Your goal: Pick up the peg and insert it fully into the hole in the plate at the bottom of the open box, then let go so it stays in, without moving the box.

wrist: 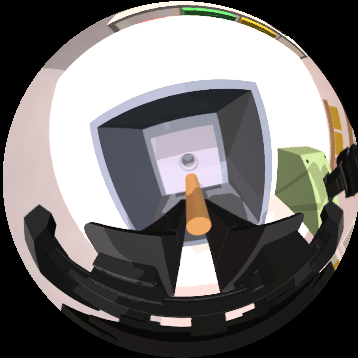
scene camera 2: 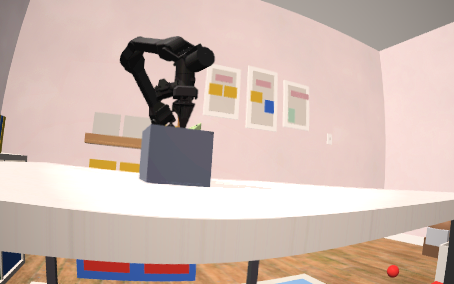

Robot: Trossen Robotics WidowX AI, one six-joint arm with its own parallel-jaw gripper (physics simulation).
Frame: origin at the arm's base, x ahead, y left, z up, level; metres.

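Seen in the pictures: gripper, between the fingertips: (wrist: 193, 203); arm's base, origin of its link: (wrist: 328, 186).
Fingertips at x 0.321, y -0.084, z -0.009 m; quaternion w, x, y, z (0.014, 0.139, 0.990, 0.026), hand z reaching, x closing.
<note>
Pixels of each thing's top centre, then the offset from my fingertips to it. Level surfaces: height alone.
- orange peg, centre of its top: (wrist: 197, 227) (scene camera 2: 180, 117) dx -0.002, dy -0.007, dz +0.037 m
- grey open box, centre of its top: (wrist: 190, 181) (scene camera 2: 175, 131) dx -0.002, dy -0.020, dz -0.002 m
- pale plate, centre of its top: (wrist: 187, 161) dx -0.002, dy -0.020, dz -0.079 m
- white table, height of its surface: dz -0.140 m
The orange peg (wrist: 195, 205) (scene camera 2: 178, 122) is held between the fingers of my gripper (wrist: 193, 203) (scene camera 2: 184, 125), which is shut on it. In the wrist view the peg's lower end points toward the plate and appears just below the hole. In the scene view the fingertips are at about the height of the rim of the grey open box (scene camera 2: 177, 156) (wrist: 125, 170), and the box hides the peg's lower part. The pale plate (wrist: 170, 145) lies at the box's bottom. Its round hole (wrist: 188, 160) shows uncovered. The peg's end appears above the plate; its exact height is unclear.
The box stands on the white table (scene camera 2: 280, 202) (wrist: 75, 125), and its walls surround the plate. A green block (wrist: 300, 175) (scene camera 2: 196, 127) stands beside the box, at the arm's base. A shelf unit with coloured fronts shows at the top of the wrist view.
</note>
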